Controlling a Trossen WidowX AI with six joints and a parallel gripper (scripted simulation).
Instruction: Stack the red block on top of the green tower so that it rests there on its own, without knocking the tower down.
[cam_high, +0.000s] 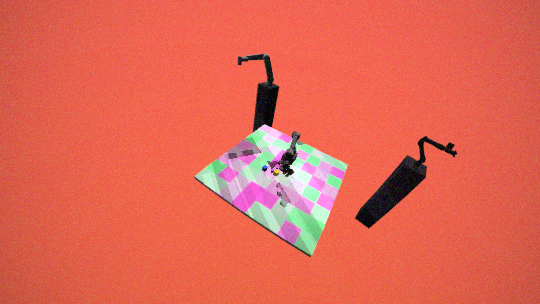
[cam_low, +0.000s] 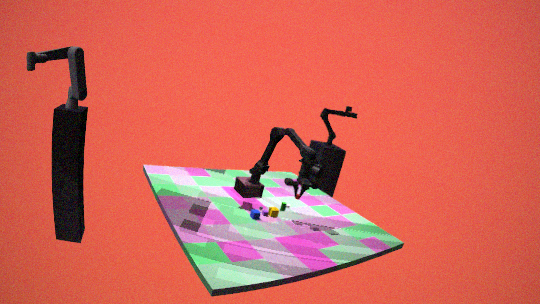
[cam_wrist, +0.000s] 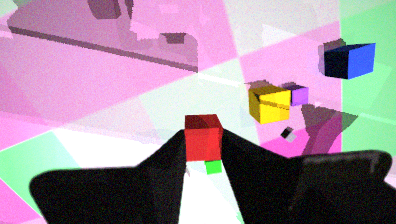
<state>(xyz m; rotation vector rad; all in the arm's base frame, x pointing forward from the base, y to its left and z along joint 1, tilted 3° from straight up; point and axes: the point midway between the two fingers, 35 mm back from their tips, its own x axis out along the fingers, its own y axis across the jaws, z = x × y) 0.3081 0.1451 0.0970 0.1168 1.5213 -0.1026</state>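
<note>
The yellow block is 30 mm behind my gripper tip, 110 mm to the right of it and 110 mm below it. Also, from my gripper tip: small purple block (30 mm behind, 160 mm to the right, 120 mm below); red block (right at my gripper tip); blue block (20 mm ahead, 240 mm to the right, 110 mm below).
</note>
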